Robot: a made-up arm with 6 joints. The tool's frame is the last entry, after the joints. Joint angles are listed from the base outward. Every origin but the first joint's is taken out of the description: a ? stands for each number. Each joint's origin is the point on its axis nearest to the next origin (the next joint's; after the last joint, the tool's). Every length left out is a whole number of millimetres.
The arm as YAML. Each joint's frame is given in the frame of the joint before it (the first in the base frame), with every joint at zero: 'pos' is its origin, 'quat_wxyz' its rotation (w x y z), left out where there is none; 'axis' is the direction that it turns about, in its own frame. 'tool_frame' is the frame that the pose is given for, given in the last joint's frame.
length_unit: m
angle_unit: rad
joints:
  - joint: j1
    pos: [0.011, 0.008, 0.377]
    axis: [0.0, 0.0, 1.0]
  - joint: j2
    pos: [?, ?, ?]
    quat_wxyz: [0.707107, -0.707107, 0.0, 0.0]
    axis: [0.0, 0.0, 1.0]
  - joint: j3
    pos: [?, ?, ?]
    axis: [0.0, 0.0, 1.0]
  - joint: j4
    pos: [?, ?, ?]
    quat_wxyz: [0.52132, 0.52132, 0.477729, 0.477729]
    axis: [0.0, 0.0, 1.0]
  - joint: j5
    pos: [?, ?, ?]
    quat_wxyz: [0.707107, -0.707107, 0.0, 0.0]
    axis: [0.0, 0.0, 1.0]
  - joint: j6
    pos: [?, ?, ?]
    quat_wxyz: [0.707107, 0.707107, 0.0, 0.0]
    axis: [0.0, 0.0, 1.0]
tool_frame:
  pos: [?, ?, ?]
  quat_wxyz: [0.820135, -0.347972, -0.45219, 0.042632]
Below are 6 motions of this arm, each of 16 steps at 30 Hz.
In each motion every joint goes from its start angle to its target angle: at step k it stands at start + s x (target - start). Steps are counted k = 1, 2, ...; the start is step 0. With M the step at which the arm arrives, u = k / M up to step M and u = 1 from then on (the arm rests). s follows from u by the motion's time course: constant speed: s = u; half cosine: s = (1 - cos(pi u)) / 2; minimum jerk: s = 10 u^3 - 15 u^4 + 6 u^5.
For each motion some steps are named. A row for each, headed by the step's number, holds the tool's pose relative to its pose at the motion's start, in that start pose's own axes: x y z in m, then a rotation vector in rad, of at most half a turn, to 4 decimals.
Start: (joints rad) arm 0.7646 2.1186 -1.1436 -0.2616 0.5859 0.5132
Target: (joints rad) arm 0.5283 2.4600 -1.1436 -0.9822 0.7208 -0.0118
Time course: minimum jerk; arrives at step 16
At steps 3, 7, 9, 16:
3: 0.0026 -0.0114 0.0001 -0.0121 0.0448 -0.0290
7: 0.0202 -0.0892 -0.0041 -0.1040 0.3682 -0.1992
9: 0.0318 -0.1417 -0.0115 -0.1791 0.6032 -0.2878
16: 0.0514 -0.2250 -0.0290 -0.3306 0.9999 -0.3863

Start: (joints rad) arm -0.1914 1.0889 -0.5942 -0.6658 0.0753 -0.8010
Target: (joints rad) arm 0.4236 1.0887 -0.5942 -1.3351 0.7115 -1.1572
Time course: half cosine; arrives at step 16
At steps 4, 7, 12, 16:
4: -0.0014 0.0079 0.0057 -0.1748 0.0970 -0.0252
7: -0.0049 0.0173 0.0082 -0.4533 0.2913 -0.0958
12: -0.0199 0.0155 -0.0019 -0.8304 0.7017 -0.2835
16: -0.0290 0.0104 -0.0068 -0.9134 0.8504 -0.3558

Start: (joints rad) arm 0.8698 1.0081 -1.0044 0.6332 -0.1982 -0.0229
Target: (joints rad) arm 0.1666 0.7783 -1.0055 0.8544 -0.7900 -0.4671
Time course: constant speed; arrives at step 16
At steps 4, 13, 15, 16:
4: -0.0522 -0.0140 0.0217 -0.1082 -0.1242 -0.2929
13: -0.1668 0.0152 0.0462 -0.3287 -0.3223 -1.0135
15: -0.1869 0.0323 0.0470 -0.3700 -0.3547 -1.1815
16: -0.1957 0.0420 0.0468 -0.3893 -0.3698 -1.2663

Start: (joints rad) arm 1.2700 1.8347 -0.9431 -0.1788 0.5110 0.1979
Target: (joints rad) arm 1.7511 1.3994 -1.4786 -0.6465 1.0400 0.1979
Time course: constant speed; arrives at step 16
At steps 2, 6, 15, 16:
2: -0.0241 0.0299 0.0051 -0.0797 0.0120 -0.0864
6: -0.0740 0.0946 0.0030 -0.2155 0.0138 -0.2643
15: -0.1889 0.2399 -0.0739 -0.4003 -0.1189 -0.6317
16: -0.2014 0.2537 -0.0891 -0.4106 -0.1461 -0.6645

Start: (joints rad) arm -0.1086 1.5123 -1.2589 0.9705 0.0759 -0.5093
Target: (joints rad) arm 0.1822 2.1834 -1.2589 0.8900 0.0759 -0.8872
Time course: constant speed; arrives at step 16
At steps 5, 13, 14, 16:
5: 0.1191 -0.0311 -0.0408 -0.0233 0.2693 0.0660
13: 0.2967 -0.0397 -0.1571 -0.1153 0.7021 0.2028
14: 0.3163 -0.0377 -0.1757 -0.1310 0.7559 0.2225
16: 0.3531 -0.0320 -0.2153 -0.1648 0.8628 0.2635

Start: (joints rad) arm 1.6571 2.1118 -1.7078 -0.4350 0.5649 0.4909
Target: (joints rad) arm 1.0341 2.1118 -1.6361 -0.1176 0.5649 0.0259
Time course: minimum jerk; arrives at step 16
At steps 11, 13, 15, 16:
11: -0.0668 -0.2310 -0.1831 0.3283 0.0242 0.0037
13: -0.0781 -0.2580 -0.2209 0.3783 0.0202 0.0068
15: -0.0821 -0.2669 -0.2348 0.3959 0.0183 0.0080
16: -0.0822 -0.2673 -0.2355 0.3967 0.0182 0.0080

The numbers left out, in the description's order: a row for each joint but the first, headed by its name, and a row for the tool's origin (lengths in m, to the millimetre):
j2: 0.015 0.033 0.0
j3: -0.481 -0.079 0.0
j4: 0.249 -0.025 0.0
j5: 0.016 -0.001 0.0
j6: 0.01 -0.134 0.0
tool: -0.006 0.013 0.0

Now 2 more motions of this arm.
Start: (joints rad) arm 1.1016 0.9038 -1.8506 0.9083 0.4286 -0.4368
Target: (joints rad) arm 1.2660 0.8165 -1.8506 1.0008 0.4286 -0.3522
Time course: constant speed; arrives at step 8
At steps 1, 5, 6, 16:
1: -0.0065 0.0071 0.0050 0.0043 -0.0318 0.0244
5: -0.0356 0.0338 0.0230 0.0235 -0.1579 0.1246
6: -0.0437 0.0400 0.0270 0.0287 -0.1891 0.1502
16: -0.0607 0.0517 0.0342 0.0398 -0.2510 0.2021

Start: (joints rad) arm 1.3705 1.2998 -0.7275 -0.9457 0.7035 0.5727
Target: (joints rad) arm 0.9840 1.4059 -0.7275 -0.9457 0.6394 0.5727
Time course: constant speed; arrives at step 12
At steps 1, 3, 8, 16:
1: 0.0031 -0.0071 -0.0016 0.0265 0.0073 0.0092
3: 0.0096 -0.0213 -0.0056 0.0797 0.0214 0.0281
8: 0.0271 -0.0564 -0.0206 0.2126 0.0537 0.0782
16: 0.0423 -0.0830 -0.0376 0.3191 0.0763 0.1208

